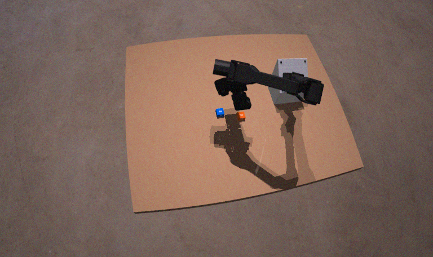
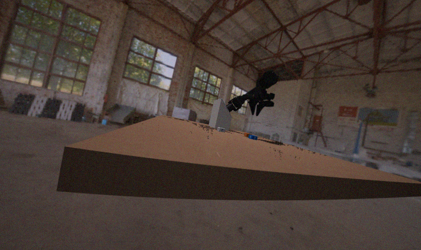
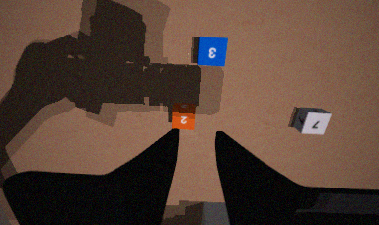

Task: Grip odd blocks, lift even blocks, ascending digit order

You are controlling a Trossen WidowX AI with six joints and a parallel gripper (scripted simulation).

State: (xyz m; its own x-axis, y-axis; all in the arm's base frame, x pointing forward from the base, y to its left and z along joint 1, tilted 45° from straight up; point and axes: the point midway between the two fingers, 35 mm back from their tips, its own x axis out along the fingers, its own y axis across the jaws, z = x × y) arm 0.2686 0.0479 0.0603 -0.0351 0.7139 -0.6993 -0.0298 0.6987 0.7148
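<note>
Right now my gripper tip is 5 cm short of the blue block, 2 cm to the left of it and 12 cm above it. The rest, counted from my gripper tip: white block (3 cm behind, 17 cm to the right, 12 cm below); orange block (4 cm behind, 1 cm to the left, 12 cm below).
</note>
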